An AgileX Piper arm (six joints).
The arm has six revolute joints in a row. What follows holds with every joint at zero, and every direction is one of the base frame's. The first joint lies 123 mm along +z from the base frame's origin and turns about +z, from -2.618 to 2.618 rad. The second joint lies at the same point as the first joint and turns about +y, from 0 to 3.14 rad. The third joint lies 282.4 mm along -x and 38.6 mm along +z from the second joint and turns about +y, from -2.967 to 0 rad. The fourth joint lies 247.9 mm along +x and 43.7 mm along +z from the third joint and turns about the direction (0.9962, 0, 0.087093), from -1.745 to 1.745 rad. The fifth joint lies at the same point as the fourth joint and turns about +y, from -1.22 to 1.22 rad. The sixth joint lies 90.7 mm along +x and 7.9 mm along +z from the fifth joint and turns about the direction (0.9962, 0, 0.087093), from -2.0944 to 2.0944 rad. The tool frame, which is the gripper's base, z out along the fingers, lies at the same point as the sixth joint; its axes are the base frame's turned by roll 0, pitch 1.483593 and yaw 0 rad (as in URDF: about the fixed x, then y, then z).
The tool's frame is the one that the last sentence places.
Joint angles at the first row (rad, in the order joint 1, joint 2, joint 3, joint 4, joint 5, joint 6):
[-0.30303, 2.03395, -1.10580, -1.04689, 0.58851, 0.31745]
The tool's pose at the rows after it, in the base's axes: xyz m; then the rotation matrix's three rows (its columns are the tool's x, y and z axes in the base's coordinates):
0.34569, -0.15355, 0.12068; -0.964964, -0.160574, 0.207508; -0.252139, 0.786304, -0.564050; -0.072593, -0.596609, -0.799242
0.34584, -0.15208, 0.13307; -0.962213, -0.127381, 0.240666; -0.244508, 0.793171, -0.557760; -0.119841, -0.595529, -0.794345
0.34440, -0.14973, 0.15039; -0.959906, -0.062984, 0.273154; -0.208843, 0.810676, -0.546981; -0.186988, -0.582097, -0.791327
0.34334, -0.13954, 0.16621; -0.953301, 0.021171, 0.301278; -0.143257, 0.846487, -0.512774; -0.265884, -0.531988, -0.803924
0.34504, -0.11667, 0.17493; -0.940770, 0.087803, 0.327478; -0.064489, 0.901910, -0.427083; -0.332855, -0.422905, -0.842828
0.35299, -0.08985, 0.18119; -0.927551, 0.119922, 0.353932; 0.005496, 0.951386, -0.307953; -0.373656, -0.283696, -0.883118
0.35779, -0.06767, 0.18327; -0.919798, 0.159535, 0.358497; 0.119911, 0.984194, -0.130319; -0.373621, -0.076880, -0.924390
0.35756, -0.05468, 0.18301; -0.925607, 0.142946, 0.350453; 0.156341, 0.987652, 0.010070; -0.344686, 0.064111, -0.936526
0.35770, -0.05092, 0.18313; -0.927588, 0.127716, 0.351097; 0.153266, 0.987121, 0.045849; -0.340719, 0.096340, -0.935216
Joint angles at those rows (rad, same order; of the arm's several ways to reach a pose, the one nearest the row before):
[-0.30303, 2.01163, -1.10381, -1.04435, 0.58361, 0.31744]
[-0.30302, 1.97571, -1.10223, -1.02320, 0.56973, 0.31743]
[-0.30304, 1.92513, -1.10220, -0.96967, 0.56354, 0.31746]
[-0.28582, 1.87403, -1.10219, -0.86267, 0.56552, 0.31749]
[-0.24189, 1.83654, -1.10221, -0.67614, 0.56718, 0.28417]
[-0.19034, 1.82449, -1.13002, -0.44500, 0.57869, 0.20395]
[-0.16996, 1.82448, -1.15654, -0.11904, 0.60765, 0.06039]
[-0.16910, 1.82451, -1.16039, 0.11483, 0.64526, -0.09356]
[-0.16756, 1.82450, -1.16037, 0.17147, 0.65368, -0.14022]

